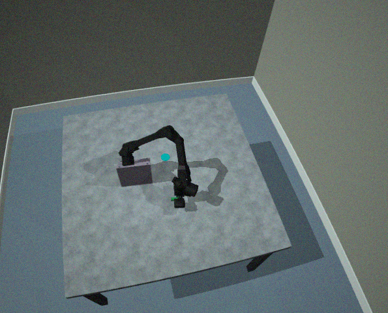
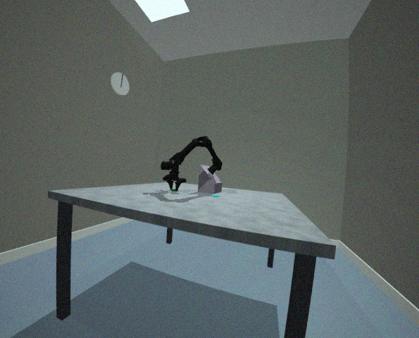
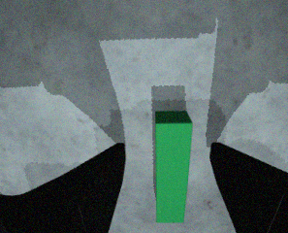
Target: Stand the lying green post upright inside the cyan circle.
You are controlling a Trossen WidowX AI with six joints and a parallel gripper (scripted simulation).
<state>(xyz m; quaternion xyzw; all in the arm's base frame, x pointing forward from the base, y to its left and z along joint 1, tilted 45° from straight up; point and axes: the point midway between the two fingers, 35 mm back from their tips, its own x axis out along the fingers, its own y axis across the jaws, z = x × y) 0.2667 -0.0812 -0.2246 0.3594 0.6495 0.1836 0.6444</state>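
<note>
My gripper tip is now 33 cm to the right of the cyan circle. The rest, counted from my gripper tip: green post: 1 cm behind.
</note>
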